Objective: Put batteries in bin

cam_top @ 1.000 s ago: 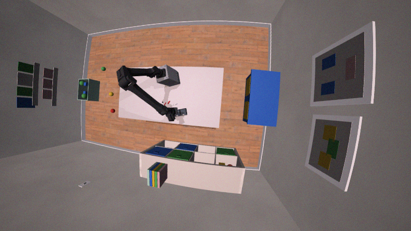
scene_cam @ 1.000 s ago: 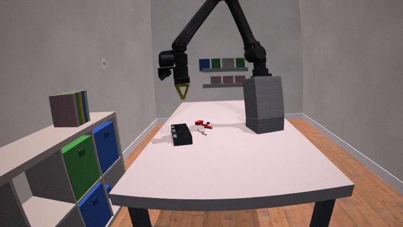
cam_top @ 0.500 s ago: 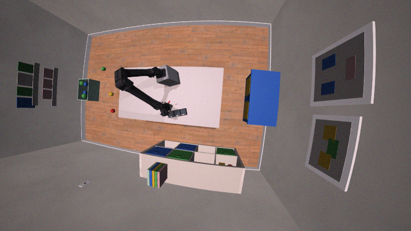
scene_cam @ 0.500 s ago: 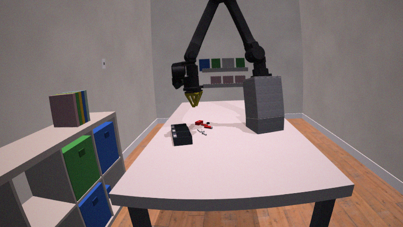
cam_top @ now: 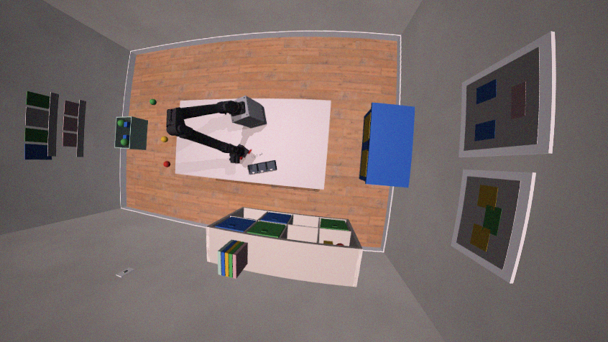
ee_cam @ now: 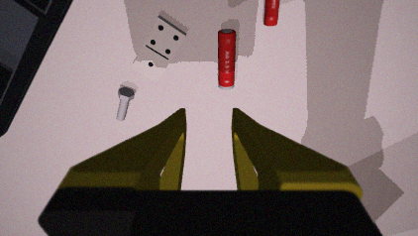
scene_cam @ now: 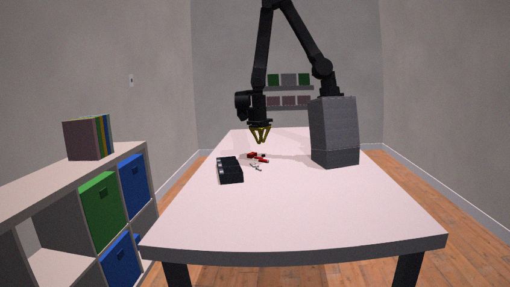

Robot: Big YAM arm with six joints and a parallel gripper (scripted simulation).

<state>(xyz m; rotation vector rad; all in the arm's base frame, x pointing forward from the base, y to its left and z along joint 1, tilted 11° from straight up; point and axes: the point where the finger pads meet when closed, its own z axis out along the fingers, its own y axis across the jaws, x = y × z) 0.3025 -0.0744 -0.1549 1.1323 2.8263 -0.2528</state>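
My gripper is now 90 mm above the white domino, 40 mm short of it and 20 mm to the right of it. From my hand the other things lie so: red nine-volt battery: 120 mm to the right, 90 mm below, 20 mm ahead; grey bolt: 90 mm below, 80 mm to the left, 30 mm ahead; black nut: 100 mm to the right, 90 mm below, 20 mm behind.
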